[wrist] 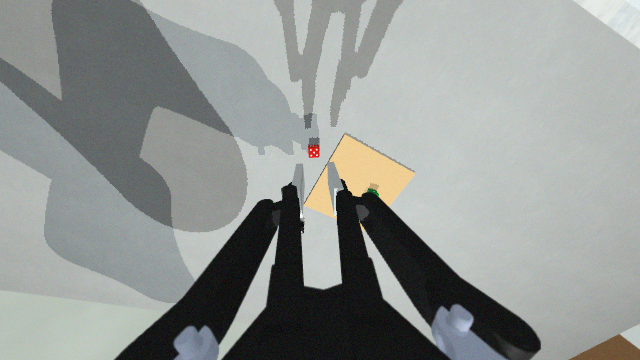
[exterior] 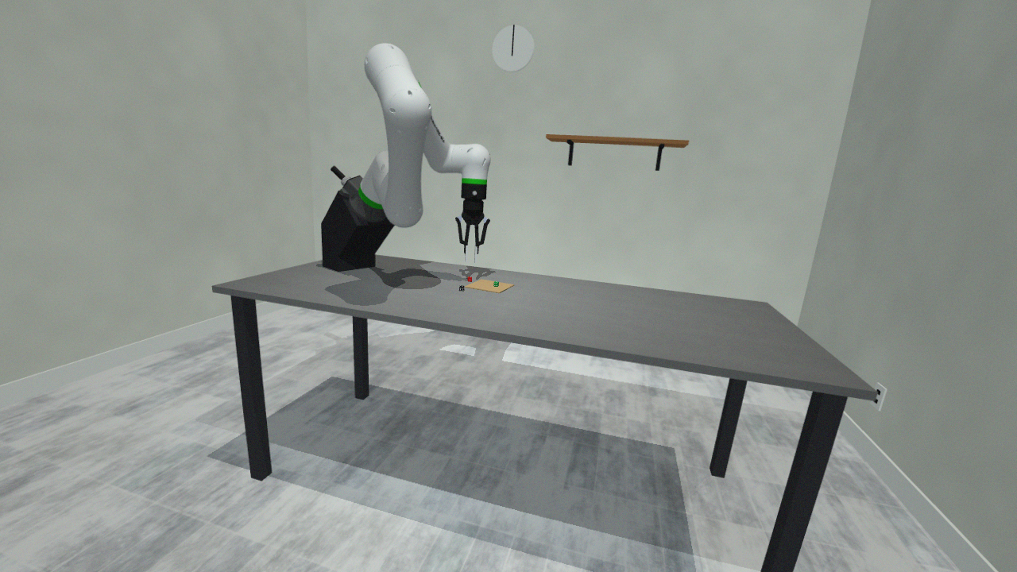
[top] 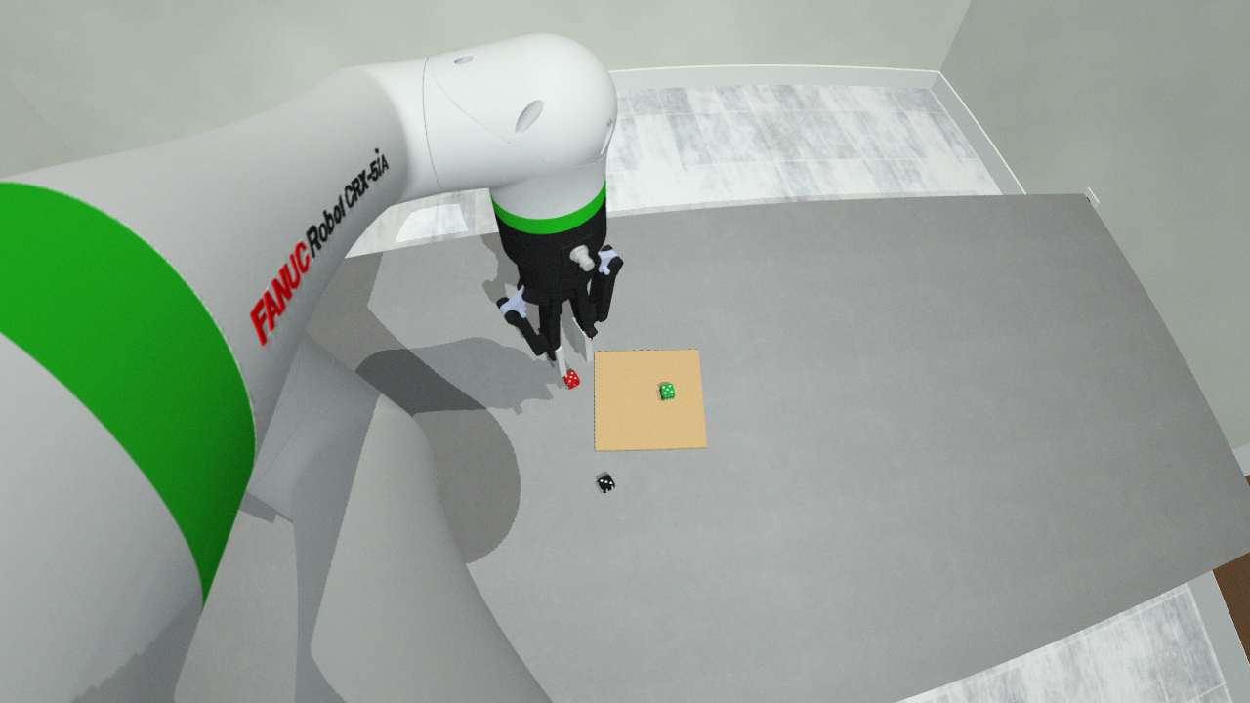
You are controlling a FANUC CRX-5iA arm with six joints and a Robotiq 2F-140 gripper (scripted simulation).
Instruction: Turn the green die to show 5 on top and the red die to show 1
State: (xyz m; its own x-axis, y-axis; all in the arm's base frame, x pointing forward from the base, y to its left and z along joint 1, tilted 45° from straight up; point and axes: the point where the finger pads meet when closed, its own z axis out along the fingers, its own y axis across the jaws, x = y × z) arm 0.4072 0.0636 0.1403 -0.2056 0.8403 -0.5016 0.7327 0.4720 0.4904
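My hand is 100 mm above the red die and 10 mm to the right of it. Round my hand: green die 110 mm ahead, 100 mm below, 50 mm to the right; tan mat 110 mm below, 90 mm ahead, 40 mm to the right; black die 140 mm to the right, 100 mm below.
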